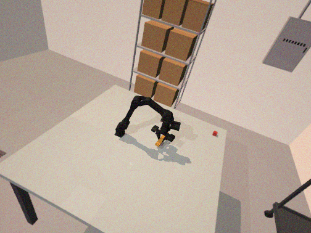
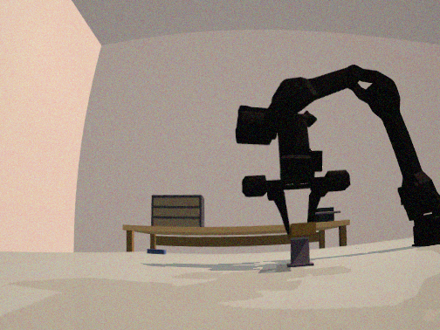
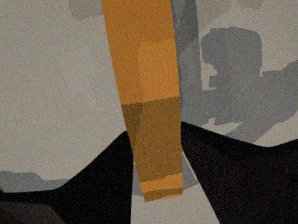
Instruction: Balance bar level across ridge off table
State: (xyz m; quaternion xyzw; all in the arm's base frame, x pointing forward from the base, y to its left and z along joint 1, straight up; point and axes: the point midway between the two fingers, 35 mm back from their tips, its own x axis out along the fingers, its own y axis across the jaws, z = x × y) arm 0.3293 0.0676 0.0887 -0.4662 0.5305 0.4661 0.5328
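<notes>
Now: gripper tip 30 mm to the right of the orange bar. The rest, counted from my gripper tip: red cube 410 mm ahead, 430 mm to the left, 40 mm below.
</notes>
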